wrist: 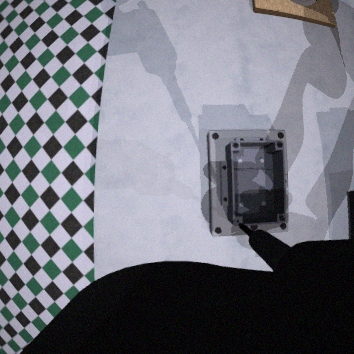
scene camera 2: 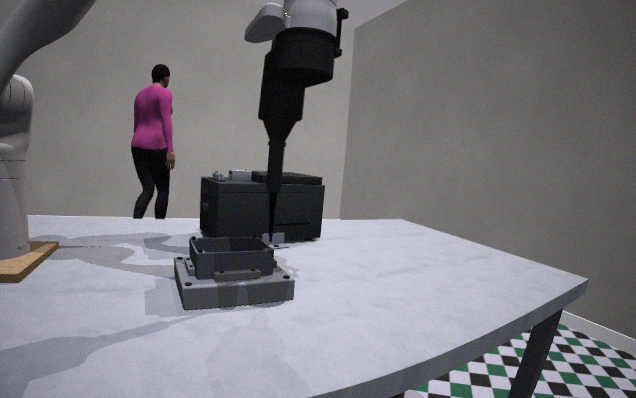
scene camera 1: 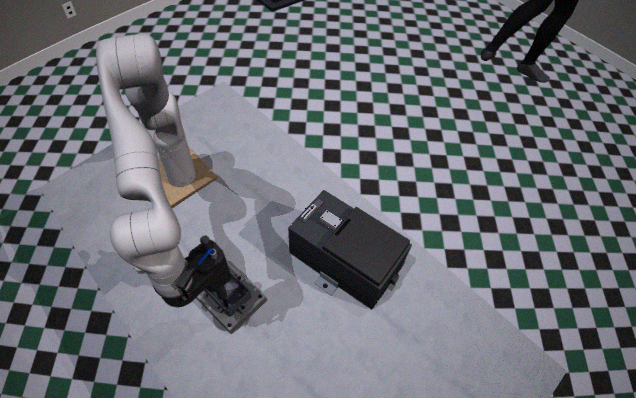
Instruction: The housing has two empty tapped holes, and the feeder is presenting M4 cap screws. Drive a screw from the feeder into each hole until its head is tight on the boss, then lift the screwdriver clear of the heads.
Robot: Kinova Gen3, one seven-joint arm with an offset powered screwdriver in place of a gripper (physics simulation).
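My screwdriver points down, upright in scene camera 2, with its tip close above one corner of the housing. In the wrist view the tip is beside the lower left corner boss. Whether the tip touches anything or carries a screw is too small to tell. The dark open-topped housing sits on a grey fixture plate. Dark round spots show at its other corners; I cannot tell heads from holes there. The black feeder stands apart, with a silver presenter on top.
The arm's base stands on a wooden board. A flat bracket sticks out from the feeder's side at table level. A person stands beyond the table. The table edge runs along the front right.
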